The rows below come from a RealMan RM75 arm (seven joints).
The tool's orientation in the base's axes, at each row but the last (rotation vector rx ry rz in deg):
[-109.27, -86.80, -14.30]
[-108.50, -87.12, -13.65]
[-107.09, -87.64, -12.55]
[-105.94, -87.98, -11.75]
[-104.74, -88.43, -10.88]
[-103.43, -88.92, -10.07]
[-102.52, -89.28, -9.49]
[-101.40, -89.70, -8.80]
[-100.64, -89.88, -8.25]
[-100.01, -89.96, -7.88]
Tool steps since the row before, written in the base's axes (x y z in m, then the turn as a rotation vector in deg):
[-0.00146, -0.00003, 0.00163, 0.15, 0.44, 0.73]
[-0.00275, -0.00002, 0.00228, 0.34, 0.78, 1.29]
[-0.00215, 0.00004, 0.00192, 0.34, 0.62, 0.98]
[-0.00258, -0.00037, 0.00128, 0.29, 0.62, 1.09]
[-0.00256, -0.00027, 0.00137, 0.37, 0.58, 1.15]
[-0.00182, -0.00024, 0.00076, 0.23, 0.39, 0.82]
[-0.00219, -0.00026, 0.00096, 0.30, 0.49, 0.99]
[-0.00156, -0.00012, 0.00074, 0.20, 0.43, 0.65]
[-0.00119, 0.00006, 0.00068, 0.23, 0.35, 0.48]
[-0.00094, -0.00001, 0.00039, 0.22, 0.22, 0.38]
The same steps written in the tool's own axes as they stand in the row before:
[0.00041, -0.00197, -0.00087, 0.78, -0.18, -0.32]
[0.00039, -0.00341, -0.00098, 1.41, -0.26, -0.58]
[0.00044, -0.00274, -0.00077, 1.12, -0.12, -0.45]
[-0.00033, -0.00286, -0.00036, 1.16, -0.21, -0.51]
[-0.00017, -0.00289, -0.00031, 1.18, -0.17, -0.61]
[-0.00025, -0.00197, -0.00006, 0.82, -0.15, -0.44]
[-0.00024, -0.00239, -0.00005, 1.01, -0.16, -0.52]
[-0.00007, -0.00173, 0.00000, 0.75, -0.10, -0.28]
[0.00014, -0.00136, 0.00002, 0.60, 0.00, -0.22]
[-0.00001, -0.00101, 0.00010, 0.44, 0.03, -0.22]

